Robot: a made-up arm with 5 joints.
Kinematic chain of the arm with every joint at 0, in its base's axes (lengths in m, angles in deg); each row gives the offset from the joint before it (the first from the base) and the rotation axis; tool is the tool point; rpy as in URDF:
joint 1: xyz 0 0 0.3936 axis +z
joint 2: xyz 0 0 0 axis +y
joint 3: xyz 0.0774 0 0.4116 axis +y
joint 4: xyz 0.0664 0 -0.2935 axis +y
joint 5: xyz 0.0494 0 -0.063 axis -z
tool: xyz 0 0 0 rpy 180 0 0
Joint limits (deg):
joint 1: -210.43..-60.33
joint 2: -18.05..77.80
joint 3: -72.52..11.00
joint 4: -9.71..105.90
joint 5: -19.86..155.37
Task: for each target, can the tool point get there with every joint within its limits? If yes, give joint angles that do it. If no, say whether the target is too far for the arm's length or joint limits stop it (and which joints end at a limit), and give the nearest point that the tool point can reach.
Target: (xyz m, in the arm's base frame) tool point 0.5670 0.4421 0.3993
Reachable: no: joint limits stop it (at a limit: joint 2, joint 3, joint 4) | nearest point 0.0172 0.0134 0.4867 | short by 0.703 m
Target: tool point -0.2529 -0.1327 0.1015
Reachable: yes | joints -152.31 70.17 -37.78 25.22 4.30
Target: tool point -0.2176 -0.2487 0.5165
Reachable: yes | joints -131.19 6.02 -41.70 84.44 66.52
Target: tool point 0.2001 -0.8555 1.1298
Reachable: no: too far | nearest point 0.1079 -0.4611 0.7904 | short by 0.528 m
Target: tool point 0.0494 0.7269 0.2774
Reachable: no: joint limits stop it (at a limit: joint 1) | nearest point -0.2807 0.1649 0.2774 | short by 0.652 m
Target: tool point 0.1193 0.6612 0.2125
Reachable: no: joint limits stop it (at a limit: joint 1) | nearest point -0.2001 0.1175 0.2125 | short by 0.631 m
